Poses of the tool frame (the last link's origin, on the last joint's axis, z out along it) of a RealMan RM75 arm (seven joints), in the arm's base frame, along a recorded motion.
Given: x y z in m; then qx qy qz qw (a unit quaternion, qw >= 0).
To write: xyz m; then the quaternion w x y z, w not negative. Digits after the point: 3 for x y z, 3 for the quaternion.
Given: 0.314 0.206 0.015 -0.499 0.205 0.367 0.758
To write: 0.314 0.206 0.015 0.758 -0.499 0.205 0.367
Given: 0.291 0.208 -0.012 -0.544 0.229 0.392 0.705
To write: 0.291 0.208 -0.012 0.705 -0.544 0.229 0.392
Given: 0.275 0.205 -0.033 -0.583 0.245 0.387 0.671
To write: 0.275 0.205 -0.033 0.671 -0.583 0.245 0.387
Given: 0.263 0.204 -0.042 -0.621 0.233 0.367 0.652
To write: 0.263 0.204 -0.042 0.652 -0.621 0.233 0.367
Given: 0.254 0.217 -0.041 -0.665 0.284 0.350 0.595
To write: 0.254 0.217 -0.041 0.595 -0.665 0.284 0.350
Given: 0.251 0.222 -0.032 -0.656 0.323 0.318 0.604
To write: 0.251 0.222 -0.032 0.604 -0.656 0.323 0.318
